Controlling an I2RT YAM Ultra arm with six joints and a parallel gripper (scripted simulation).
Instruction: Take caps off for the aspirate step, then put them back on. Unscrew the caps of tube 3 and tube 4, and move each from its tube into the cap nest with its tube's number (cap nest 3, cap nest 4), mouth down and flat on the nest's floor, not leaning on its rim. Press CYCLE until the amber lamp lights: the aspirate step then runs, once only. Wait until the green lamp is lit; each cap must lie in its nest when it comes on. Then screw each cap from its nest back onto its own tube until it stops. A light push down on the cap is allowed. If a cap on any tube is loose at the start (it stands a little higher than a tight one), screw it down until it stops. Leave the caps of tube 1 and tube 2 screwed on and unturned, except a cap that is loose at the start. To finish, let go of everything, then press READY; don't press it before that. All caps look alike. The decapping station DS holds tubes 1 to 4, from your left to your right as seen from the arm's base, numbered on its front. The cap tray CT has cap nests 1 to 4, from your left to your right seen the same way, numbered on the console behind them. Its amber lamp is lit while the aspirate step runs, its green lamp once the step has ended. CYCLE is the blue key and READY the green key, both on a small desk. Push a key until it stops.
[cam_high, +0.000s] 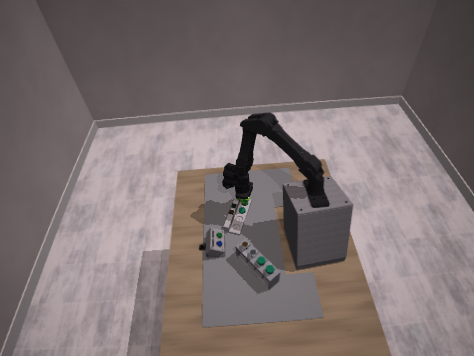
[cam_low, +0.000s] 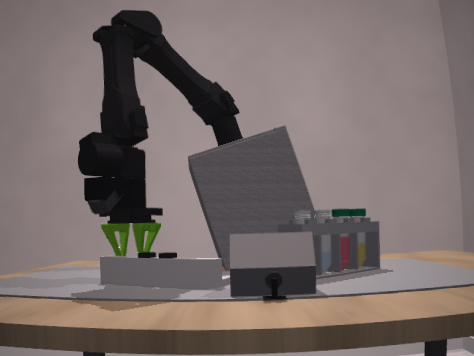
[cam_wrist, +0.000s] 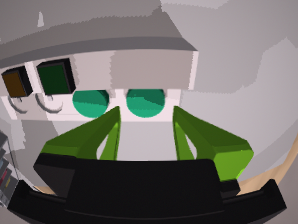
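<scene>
Right now my hand is 130 mm short of the green ready key, 220 mm to the right of it and 30 mm below it. The rest, counted from my hand: blue cycle key 130 mm ahead, 270 mm to the left, 30 mm above.
</scene>
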